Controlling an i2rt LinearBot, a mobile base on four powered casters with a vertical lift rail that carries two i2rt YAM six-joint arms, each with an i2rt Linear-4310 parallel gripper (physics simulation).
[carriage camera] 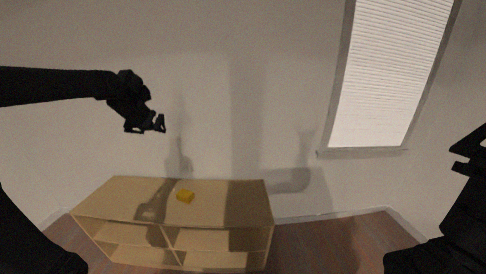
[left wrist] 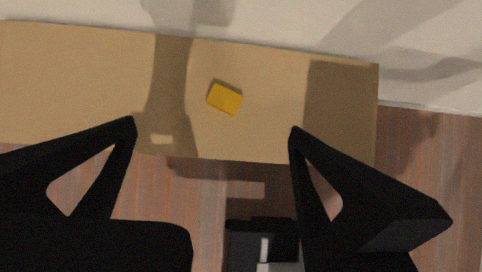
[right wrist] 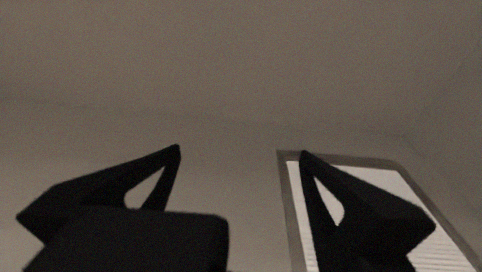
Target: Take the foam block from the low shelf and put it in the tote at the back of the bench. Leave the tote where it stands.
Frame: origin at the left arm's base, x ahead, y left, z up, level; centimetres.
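Seen in the pictures: left gripper, fingertip midpoint: (carriage camera: 154,132) (left wrist: 214,129); right gripper, fingertip midpoint: (right wrist: 239,153).
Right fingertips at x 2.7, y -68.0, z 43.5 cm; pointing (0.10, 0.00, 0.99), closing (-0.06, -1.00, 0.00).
A point is followed by its place in that frame.
A yellow foam block (carriage camera: 185,195) @(x 53.3, y -1.9, z -19.2 cm) (left wrist: 224,99) @(x 54.8, y -0.7, z -19.3 cm) lies on the top board of a low wooden shelf (carriage camera: 120,195) @(x 54.1, y 45.4, z -23.8 cm) (left wrist: 75,75) @(x 59.0, y 44.0, z -23.7 cm), turned at an angle to its edges. My left gripper (carriage camera: 149,131) @(x 43.8, y -0.1, z 24.7 cm) (left wrist: 214,129) @(x 43.8, y -0.1, z 24.7 cm) is open and empty, high above the shelf; in the left wrist view the block shows beyond the gap between its fingertips. My right gripper (carriage camera: 451,158) (right wrist: 239,153) @(x 2.7, y -68.0, z 43.5 cm) is open and empty, at the right edge of the carriage view, well away from the shelf. The tote and the bench do not show in these views.
The shelf stands close to the back wall (carriage camera: 285,100) @(x 76.8, y -62.8, z 33.2 cm) and has open compartments in front. A window with a blind (carriage camera: 392,75) @(x 76.4, y -139.0, z 54.6 cm) (right wrist: 390,175) @(x 76.5, y -167.8, z 111.8 cm) is at the right. Part of the robot's dark base (left wrist: 242,247) @(x -6.1, y -14.4, z -54.9 cm) stands on the wooden floor (carriage camera: 325,245) @(x 50.7, y -110.6, z -84.7 cm) (left wrist: 430,165) @(x 36.3, y -151.4, z -84.8 cm). Arm shadows fall on the shelf top.
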